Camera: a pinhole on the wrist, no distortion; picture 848 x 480 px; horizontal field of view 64.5 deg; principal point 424.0 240.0 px. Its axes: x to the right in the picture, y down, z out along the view. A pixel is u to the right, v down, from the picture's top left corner.
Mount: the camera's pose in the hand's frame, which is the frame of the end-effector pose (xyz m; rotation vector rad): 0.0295 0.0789 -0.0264 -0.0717 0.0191 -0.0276
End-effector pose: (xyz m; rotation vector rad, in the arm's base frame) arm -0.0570 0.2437 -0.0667 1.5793 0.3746 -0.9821
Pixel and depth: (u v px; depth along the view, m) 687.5 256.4 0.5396
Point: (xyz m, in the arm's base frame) -0.0126 -0.3269 -0.1590
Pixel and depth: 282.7 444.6 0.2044
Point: -0.0171 0.0432 0.0473
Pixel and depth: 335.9 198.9 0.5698
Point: -0.2246 -0.2742 0.0345
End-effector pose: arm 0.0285 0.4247 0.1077 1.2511 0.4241 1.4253
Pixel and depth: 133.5 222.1 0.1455
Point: 0.0813 0.3261 0.2100
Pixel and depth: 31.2 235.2 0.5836
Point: 0.3824 -0.0896 0.2864
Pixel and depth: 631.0 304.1 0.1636
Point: 0.1080 0.4151 0.2800
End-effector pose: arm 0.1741 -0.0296 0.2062 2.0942 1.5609 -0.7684
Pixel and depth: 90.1 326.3 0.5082
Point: 0.2201 -0.5357 -0.0219
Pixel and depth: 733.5 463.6 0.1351
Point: 0.3022 -0.0621 0.0655
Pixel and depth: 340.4 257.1 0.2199
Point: 0.2372 -0.1736 0.0553
